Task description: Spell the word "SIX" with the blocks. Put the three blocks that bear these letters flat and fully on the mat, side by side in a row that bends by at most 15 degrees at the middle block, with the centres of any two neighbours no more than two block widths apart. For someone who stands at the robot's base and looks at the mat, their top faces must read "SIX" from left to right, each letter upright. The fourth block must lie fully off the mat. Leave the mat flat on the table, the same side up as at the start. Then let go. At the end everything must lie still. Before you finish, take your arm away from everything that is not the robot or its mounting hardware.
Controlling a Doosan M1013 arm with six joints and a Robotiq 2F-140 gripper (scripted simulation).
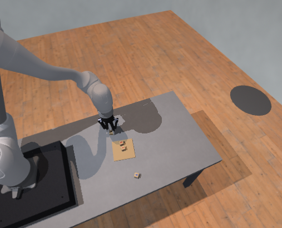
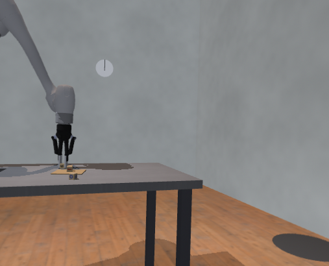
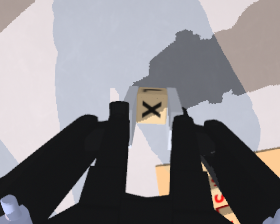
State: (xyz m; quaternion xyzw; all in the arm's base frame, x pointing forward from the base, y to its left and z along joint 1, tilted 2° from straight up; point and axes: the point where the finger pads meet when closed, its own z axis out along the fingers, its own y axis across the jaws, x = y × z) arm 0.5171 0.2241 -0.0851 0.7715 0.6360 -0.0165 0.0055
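The tan mat is 60 mm ahead of my hand, 140 mm to the right of it and 30 mm below it. Also, from my hand: block (20 mm below).
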